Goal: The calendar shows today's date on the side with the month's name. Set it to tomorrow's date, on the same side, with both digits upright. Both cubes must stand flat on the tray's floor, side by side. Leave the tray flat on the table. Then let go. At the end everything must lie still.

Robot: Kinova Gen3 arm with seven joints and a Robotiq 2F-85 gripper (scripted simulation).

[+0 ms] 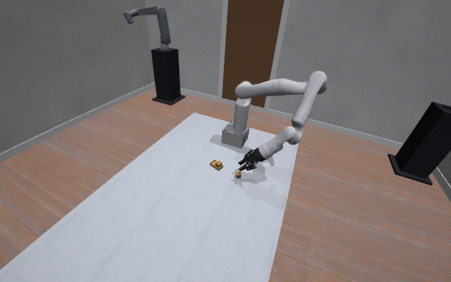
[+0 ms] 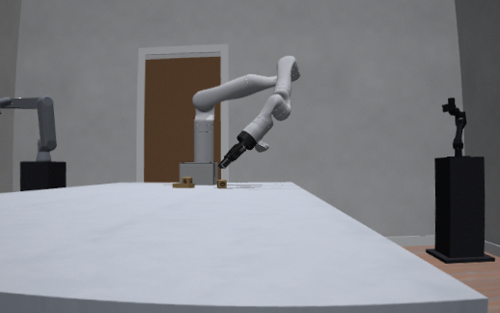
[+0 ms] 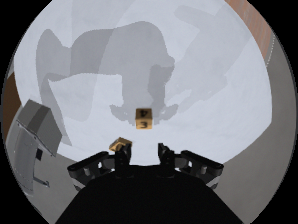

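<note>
Right now the wooden digit cube is 1 cm to the right of my hand and 7 cm below it. Also, from my hand: wooden calendar tray: 2 cm behind, 16 cm to the right, 8 cm below.
</note>
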